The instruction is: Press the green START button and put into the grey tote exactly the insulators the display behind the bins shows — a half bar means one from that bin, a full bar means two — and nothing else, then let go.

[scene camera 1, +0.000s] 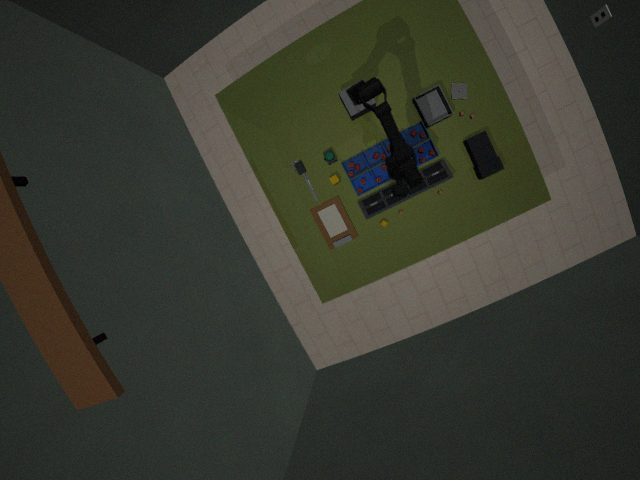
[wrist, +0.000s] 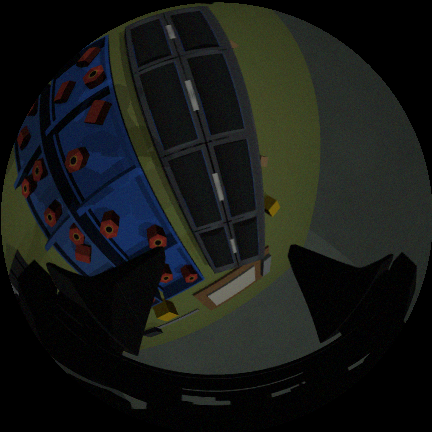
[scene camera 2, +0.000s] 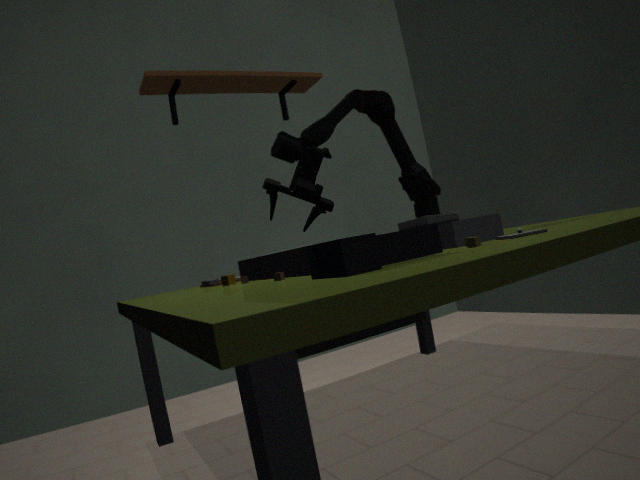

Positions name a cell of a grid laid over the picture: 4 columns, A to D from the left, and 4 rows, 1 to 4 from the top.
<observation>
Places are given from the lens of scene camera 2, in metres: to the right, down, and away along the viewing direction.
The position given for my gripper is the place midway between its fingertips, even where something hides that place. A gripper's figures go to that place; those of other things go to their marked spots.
my gripper (scene camera 2: B2): -0.09, -0.04, 1.20
grey tote (scene camera 2: C2): 0.27, -0.01, 0.92
black box (scene camera 2: C3): 0.04, 0.02, 0.67
display (scene camera 2: B3): -0.05, 0.05, 0.97
The marked spots on the grey tote and the black box are 0.34 m apart.
</observation>
